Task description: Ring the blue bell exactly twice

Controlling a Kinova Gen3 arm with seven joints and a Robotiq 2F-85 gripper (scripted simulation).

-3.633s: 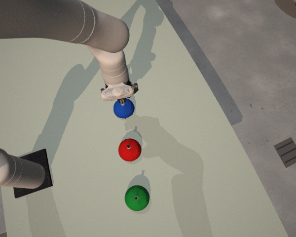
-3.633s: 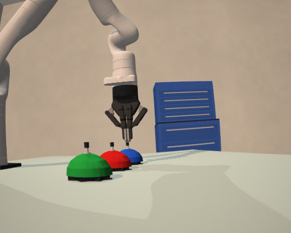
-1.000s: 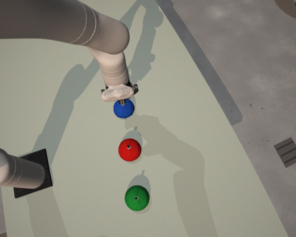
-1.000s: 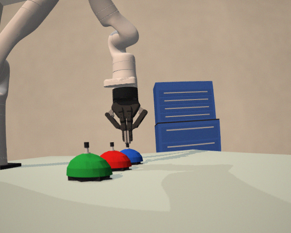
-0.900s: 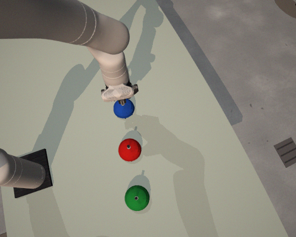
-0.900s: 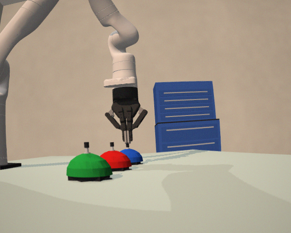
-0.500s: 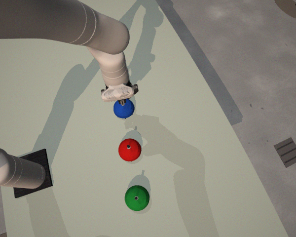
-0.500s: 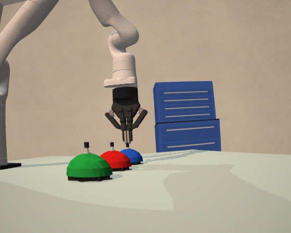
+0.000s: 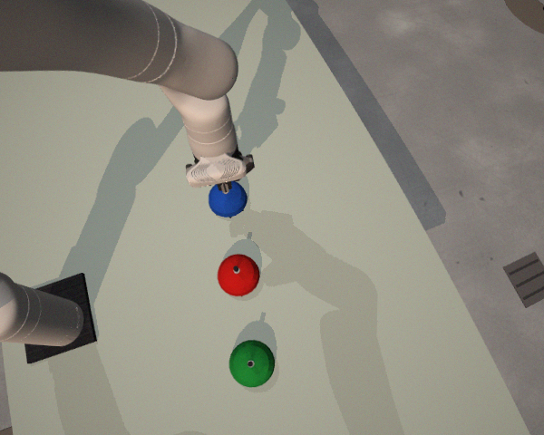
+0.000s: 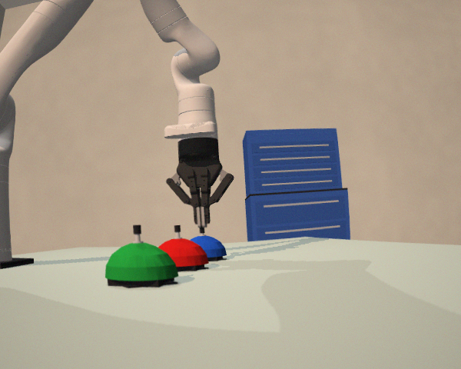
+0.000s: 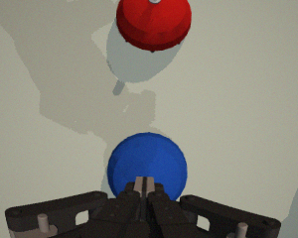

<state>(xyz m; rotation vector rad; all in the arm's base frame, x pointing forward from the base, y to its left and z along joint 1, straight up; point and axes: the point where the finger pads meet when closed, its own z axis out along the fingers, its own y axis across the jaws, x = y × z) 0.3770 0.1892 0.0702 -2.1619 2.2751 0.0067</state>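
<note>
Right now my hand is 40 mm above the blue bell. Round my hand: red bell (10 mm behind, 170 mm to the right, 40 mm below); green bell (20 mm behind, 340 mm to the right, 40 mm below).
</note>
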